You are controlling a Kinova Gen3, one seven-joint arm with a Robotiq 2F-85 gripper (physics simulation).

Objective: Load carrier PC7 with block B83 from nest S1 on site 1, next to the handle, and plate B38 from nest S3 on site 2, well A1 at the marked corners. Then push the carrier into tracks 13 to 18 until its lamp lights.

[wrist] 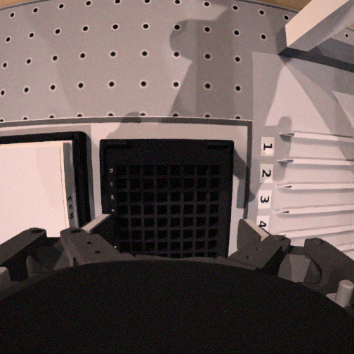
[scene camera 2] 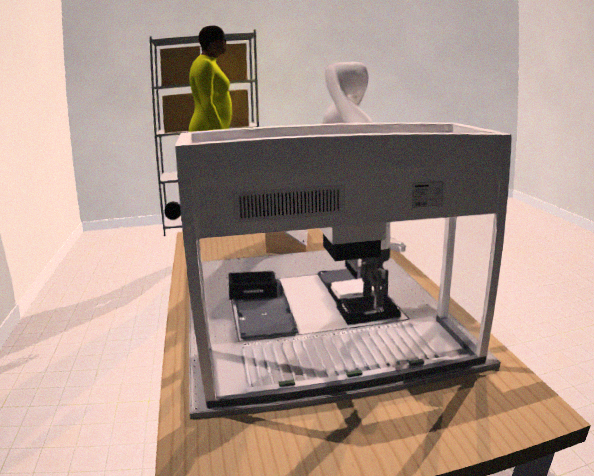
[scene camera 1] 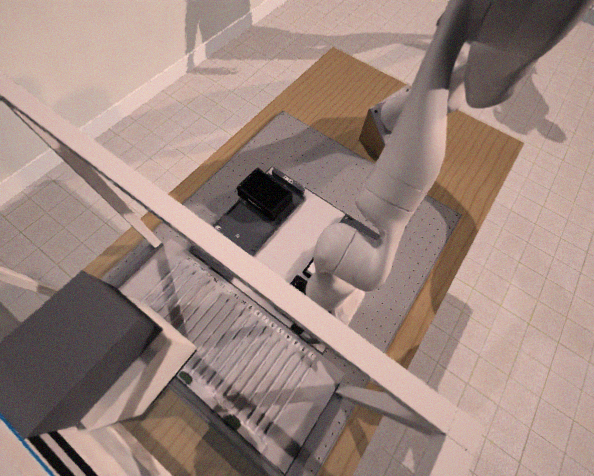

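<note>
A dark grey carrier [scene camera 1: 240, 232] [scene camera 2: 265, 317] lies at the left of the deck. A black block [scene camera 1: 265, 193] [scene camera 2: 252, 285] sits on its far end, beside an upright end piece. A black gridded plate [wrist: 167, 200] [scene camera 2: 352, 318] sits in the nest nearest the tracks on the right. White labware [wrist: 32, 187] [scene camera 2: 346, 288] sits in a black nest beside it. My gripper [wrist: 175, 231] [scene camera 2: 377, 302] is open and empty, pointing down over the black plate, with one finger toward each side of it. The arm hides it in scene camera 1. I cannot read the labware labels.
The numbered tracks [scene camera 1: 240, 340] [scene camera 2: 340, 352] [wrist: 320, 185] run under a frame [scene camera 2: 345, 175] [scene camera 1: 200, 220] with thin posts. Small green pieces [scene camera 2: 354, 373] [scene camera 1: 185, 377] sit along their front edge. A white stretch [scene camera 1: 295, 235] [scene camera 2: 310, 302] lies between carrier and nests.
</note>
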